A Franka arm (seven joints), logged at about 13 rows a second.
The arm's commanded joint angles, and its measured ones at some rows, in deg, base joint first. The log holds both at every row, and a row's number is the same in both.
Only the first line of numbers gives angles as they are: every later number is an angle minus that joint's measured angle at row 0.
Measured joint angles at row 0:
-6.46, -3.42, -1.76, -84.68, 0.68, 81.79, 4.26
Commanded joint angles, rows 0 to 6:
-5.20, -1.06, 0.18, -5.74, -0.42, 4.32, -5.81
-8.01, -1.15, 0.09, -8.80, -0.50, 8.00, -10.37
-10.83, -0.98, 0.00, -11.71, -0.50, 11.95, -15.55
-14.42, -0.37, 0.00, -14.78, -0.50, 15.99, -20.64
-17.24, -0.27, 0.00, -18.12, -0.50, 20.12, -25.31
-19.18, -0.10, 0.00, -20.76, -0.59, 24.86, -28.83
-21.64, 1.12, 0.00, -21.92, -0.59, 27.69, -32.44
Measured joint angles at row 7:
-18.12, 1.61, -1.13, -17.47, -0.34, 22.25, -27.29
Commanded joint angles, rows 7 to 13:
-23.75, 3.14, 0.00, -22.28, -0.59, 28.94, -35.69
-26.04, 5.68, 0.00, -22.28, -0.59, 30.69, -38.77
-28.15, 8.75, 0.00, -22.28, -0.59, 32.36, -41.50
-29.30, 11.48, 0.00, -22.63, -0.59, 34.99, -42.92
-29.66, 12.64, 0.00, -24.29, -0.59, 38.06, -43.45
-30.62, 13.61, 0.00, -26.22, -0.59, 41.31, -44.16
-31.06, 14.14, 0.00, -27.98, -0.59, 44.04, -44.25
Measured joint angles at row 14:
-29.48, 13.75, -1.16, -24.50, -0.34, 39.24, -43.24
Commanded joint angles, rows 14 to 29:
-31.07, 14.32, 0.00, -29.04, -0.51, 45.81, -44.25
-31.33, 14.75, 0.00, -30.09, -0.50, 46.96, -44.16
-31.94, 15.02, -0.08, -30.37, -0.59, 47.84, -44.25
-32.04, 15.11, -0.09, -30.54, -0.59, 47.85, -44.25
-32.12, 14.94, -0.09, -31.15, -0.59, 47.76, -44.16
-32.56, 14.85, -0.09, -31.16, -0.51, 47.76, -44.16
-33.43, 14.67, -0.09, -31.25, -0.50, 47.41, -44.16
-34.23, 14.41, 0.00, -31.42, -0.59, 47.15, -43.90
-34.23, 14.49, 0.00, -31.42, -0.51, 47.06, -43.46
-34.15, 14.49, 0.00, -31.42, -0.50, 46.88, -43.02
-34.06, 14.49, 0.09, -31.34, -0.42, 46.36, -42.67
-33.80, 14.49, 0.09, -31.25, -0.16, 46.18, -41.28
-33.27, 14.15, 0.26, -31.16, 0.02, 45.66, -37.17
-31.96, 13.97, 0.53, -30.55, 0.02, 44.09, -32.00
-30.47, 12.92, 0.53, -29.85, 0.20, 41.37, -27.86
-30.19, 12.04, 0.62, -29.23, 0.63, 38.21, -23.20
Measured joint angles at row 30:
-31.65, 15.22, 0.55, -29.14, -0.10, 42.94, -30.05
